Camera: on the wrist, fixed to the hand. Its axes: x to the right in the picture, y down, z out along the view.
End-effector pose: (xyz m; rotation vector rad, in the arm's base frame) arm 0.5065 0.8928 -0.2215 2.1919 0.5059 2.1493
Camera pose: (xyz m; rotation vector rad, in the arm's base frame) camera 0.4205 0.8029 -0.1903 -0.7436 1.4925 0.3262
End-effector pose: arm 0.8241 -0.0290 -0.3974 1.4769 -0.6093 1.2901
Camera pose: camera 0.7201 0.0424 -0.3743 0.2178 1.6275 -0.8782
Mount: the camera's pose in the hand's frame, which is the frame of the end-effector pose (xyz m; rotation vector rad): 0.0083 0.0749 -0.1038 0.1181 -0.7197 3.0256
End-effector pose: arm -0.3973 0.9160 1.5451 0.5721 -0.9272 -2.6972
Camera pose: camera -0.3530 0.7995 1.5147 -1.0947 -0.5465 0.1411
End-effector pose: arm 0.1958 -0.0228 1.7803 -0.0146 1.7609 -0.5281
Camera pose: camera 0.1175 0.0772 1.7626 1.7911 -0.3318 1.4086
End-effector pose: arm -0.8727 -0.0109 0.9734 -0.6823 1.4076 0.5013
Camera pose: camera -0.9978 -0.0301 0.9522 -2.0787 -0.4741 -2.1675
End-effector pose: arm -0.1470 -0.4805 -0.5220 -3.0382 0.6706 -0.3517
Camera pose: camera -0.1936 -0.5480 -0.4234 0.4712 2.6363 0.6155
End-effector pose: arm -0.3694 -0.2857 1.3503 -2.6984 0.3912 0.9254
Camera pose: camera -0.3303 -0.3908 1.4125 -0.5359 -2.4257 -0.9339
